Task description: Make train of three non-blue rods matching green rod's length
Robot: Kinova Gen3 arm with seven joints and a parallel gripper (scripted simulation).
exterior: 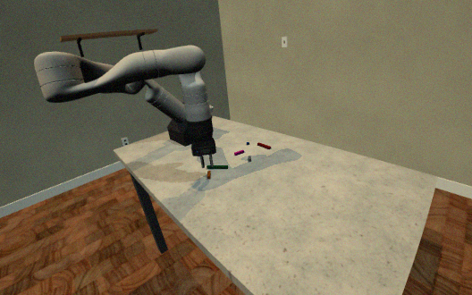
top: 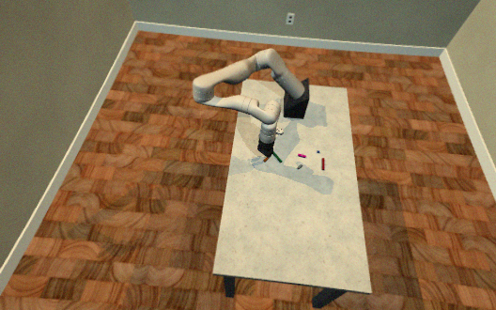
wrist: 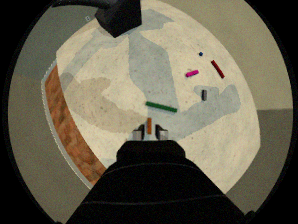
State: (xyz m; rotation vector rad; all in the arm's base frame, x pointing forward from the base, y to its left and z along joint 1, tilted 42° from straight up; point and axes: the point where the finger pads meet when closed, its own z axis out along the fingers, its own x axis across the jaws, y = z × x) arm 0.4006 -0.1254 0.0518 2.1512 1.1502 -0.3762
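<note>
The orange rod lies 5 cm below my hand. From my hand the other things lie so: green rod (2 cm behind, 5 cm to the left, 5 cm below); then grey rod (2 cm ahead, 18 cm to the left, 5 cm below); then small blue rod (9 cm behind, 27 cm to the left, 5 cm below).
</note>
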